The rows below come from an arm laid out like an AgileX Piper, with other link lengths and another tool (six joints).
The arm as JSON. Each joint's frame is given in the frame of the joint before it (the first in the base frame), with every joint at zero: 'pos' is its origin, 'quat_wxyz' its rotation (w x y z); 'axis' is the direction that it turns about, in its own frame. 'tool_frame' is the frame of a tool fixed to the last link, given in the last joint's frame.
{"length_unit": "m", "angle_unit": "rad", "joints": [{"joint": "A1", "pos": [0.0, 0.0, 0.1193], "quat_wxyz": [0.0, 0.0, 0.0, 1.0], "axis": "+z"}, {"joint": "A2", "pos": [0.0, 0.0, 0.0], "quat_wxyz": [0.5, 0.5, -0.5, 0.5], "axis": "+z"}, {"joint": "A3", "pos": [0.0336, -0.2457, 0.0], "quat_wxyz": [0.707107, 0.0, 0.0, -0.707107], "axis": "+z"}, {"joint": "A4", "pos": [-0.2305, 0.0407, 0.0], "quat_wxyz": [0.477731, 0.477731, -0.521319, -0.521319], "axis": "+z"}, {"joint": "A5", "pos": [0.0, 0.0, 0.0], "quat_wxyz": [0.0, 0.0, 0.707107, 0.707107], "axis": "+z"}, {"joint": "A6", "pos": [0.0, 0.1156, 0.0], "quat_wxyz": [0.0, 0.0, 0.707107, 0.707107], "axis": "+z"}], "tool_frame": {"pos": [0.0, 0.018, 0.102], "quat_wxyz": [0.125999, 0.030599, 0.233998, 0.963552]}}
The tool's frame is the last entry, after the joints.
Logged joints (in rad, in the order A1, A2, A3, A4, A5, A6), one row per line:
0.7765, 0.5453, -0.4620, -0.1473, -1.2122, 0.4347
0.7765, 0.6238, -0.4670, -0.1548, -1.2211, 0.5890
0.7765, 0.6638, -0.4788, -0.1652, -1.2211, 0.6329
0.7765, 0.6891, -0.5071, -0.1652, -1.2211, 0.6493
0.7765, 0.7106, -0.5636, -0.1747, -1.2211, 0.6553
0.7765, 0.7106, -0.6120, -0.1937, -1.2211, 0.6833
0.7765, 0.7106, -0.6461, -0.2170, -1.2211, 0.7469
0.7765, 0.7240, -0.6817, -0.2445, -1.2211, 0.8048
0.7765, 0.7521, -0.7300, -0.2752, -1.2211, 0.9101
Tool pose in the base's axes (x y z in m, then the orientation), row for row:
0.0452, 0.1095, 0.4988, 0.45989, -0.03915, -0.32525, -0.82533
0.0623, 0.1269, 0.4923, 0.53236, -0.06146, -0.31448, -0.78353
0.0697, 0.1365, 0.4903, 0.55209, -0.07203, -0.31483, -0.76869
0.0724, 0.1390, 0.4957, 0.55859, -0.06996, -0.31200, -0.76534
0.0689, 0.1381, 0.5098, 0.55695, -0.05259, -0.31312, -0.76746
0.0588, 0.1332, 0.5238, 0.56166, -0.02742, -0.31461, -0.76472
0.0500, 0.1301, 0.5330, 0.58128, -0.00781, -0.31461, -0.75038
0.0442, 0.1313, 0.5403, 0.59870, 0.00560, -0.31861, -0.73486
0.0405, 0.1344, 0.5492, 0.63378, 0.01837, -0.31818, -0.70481
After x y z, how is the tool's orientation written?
As a quaternion, w x y z.
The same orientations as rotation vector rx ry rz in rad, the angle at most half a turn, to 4 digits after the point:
-0.0964, -0.8006, -2.0316
-0.1466, -0.7500, -1.8686
-0.1703, -0.7446, -1.8179
-0.1650, -0.7358, -1.8050
-0.1241, -0.7390, -1.8113
-0.0646, -0.7410, -1.8013
-0.0182, -0.7350, -1.7531
0.0130, -0.7390, -1.7045
0.0420, -0.7276, -1.6116

